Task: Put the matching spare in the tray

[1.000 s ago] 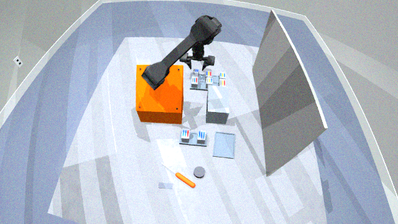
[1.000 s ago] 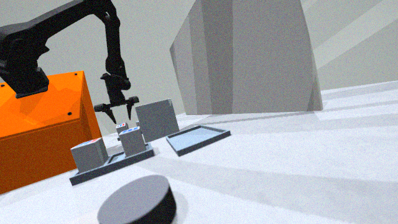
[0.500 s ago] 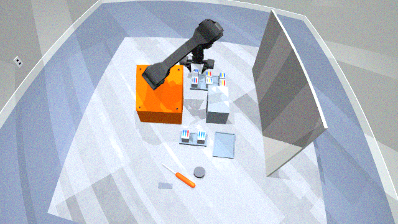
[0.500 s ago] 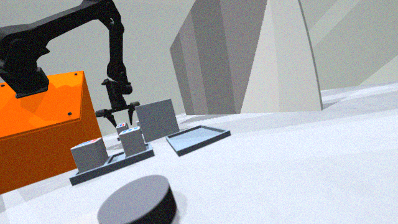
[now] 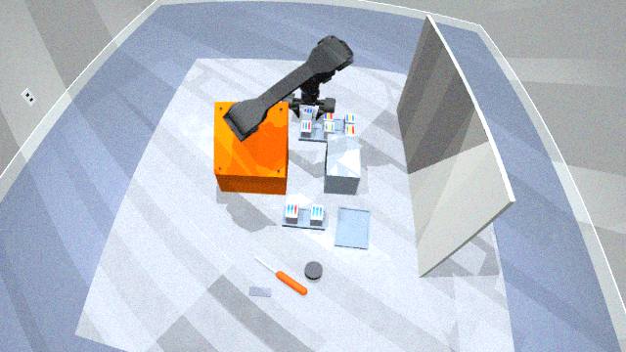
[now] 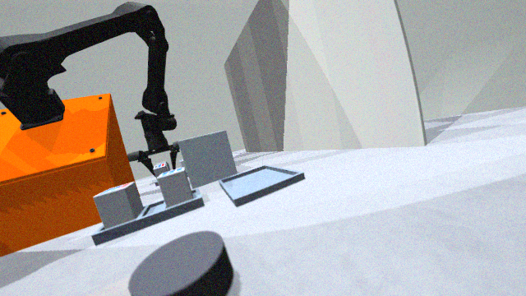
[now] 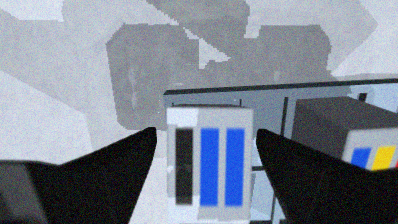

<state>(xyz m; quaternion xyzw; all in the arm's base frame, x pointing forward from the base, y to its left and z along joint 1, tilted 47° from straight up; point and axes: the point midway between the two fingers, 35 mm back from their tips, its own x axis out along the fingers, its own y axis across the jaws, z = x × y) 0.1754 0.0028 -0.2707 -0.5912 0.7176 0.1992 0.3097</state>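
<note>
My gripper tip is 100 mm short of the shallow tray, 440 mm to the left of it and 20 mm above it. Also, from my gripper tip: mounted grey unit: 90 mm ahead, 230 mm to the right, 30 mm above; then white stick: 180 mm to the left, 10 mm below; then grey spare block: 30 mm above.
</note>
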